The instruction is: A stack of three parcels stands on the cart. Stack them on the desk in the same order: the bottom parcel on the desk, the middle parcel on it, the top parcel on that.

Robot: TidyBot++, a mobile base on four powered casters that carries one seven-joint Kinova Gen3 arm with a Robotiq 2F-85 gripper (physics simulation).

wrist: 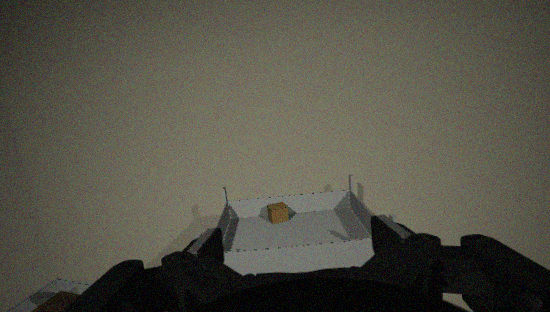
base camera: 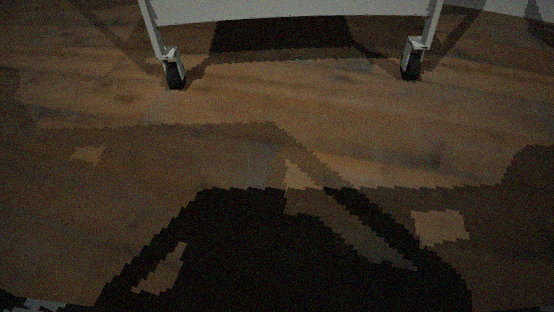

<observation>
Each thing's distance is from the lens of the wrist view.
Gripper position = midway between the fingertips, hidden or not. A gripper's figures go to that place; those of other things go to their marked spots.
gripper (wrist: pixel 296 238): 16 cm
grey cart (wrist: pixel 332 229): 85 cm
</observation>
